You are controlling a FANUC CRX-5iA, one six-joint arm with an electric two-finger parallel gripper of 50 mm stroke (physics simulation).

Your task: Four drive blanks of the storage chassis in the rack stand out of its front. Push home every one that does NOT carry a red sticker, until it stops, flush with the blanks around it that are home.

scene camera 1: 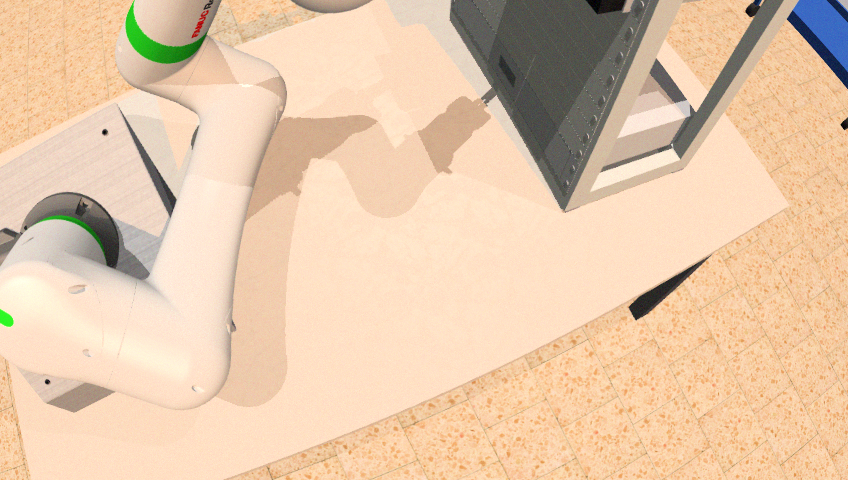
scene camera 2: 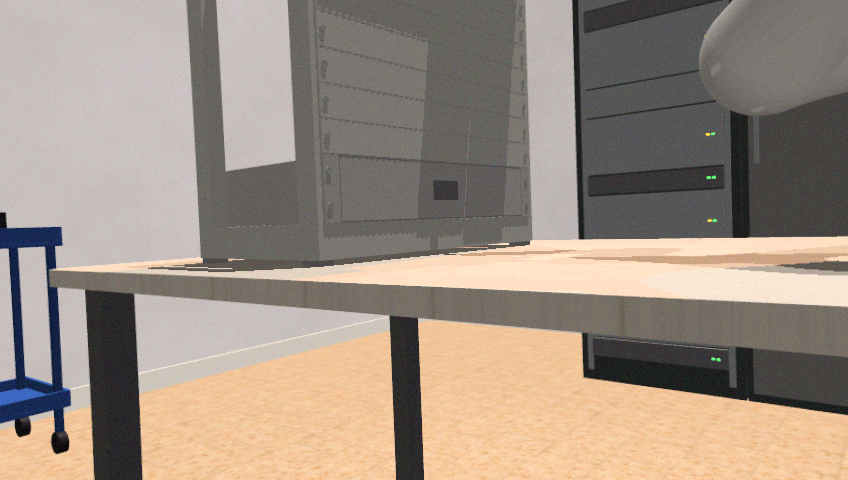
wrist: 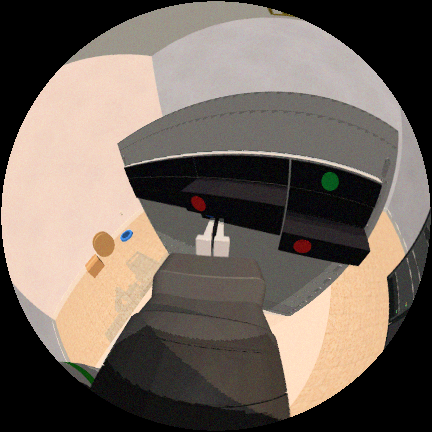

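Pixels of known places: gripper, fingertip midpoint: (wrist: 216, 226); arm's base at its link origin: (scene camera 1: 69, 244).
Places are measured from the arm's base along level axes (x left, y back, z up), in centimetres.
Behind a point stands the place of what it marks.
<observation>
The black storage chassis (wrist: 242, 166) @[x 4.5, y -73.2, z 28.3 cm] sits in the rack (scene camera 1: 639, 65) @[x -14.6, y -75.2, z 14.0 cm] (scene camera 2: 306, 118) @[x 35.7, y -78.2, z -5.9 cm] (wrist: 320, 122) @[x -3.5, y -74.2, z 33.4 cm]. In the wrist view, a wide lower blank left of the divider stands out, with a red sticker (wrist: 198, 203) @[x 8.6, y -69.9, z 25.3 cm] at its left end. A lower blank right of the divider also stands out and carries a red sticker (wrist: 302, 246) @[x -2.6, y -69.3, z 22.4 cm]. Above it, a blank with a green sticker (wrist: 330, 181) @[x -4.5, y -72.5, z 28.1 cm] looks flush. No other blank visibly stands out there. My gripper (wrist: 216, 226) @[x 7.3, y -70.4, z 21.9 cm] is shut and empty, its tips at the lower edge of the left protruding blank. Contact cannot be told. It does not show in the scene views.
The rack stands on the table (scene camera 1: 446, 285) @[x -17.8, y -49.7, z -24.6 cm] (scene camera 2: 476, 306) @[x 49.0, y -45.0, z -26.0 cm]. The arm (scene camera 1: 220, 148) @[x 1.7, y -25.4, z 3.3 cm] reaches up and over the table. A blue cart (scene camera 1: 827, 41) (scene camera 2: 32, 392) is beyond the table. A dark server cabinet (scene camera 2: 654, 142) stands behind. Lower grey panels (wrist: 300, 280) @[x -7.2, y -73.9, z 7.0 cm] lie below the chassis.
</observation>
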